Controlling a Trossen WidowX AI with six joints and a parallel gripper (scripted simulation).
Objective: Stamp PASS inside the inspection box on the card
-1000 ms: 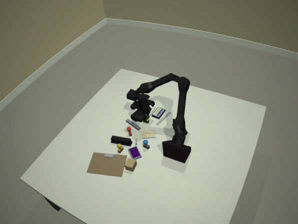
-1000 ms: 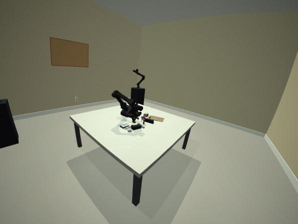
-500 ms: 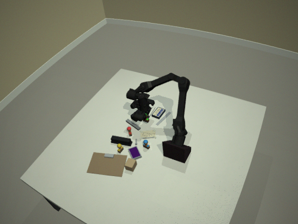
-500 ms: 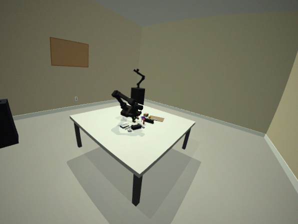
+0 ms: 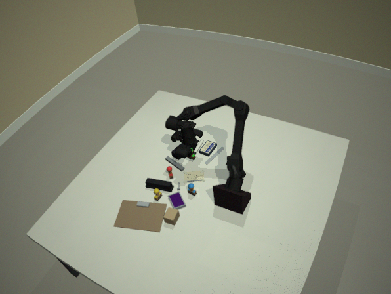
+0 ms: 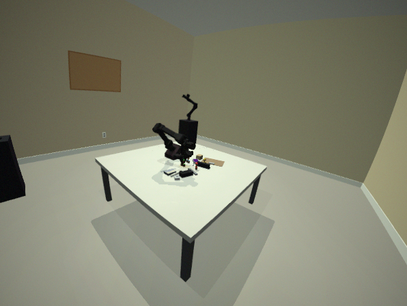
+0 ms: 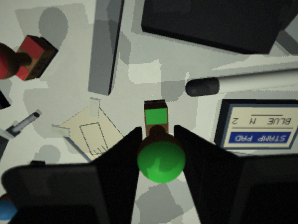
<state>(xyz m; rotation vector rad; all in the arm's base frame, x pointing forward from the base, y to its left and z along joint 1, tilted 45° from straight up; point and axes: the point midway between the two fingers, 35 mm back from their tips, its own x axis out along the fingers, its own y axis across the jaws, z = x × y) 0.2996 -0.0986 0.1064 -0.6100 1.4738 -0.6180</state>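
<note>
Now: the purple pad 50 mm behind my gripper tip, 250 mm to the left of it and 60 mm below it. The rest, counted from my gripper tip: cream card: 50 mm behind, 80 mm to the left, 70 mm below; green-knobbed stamp: right at my gripper tip; pen: 20 mm ahead, 80 mm to the right, 60 mm below.
</note>
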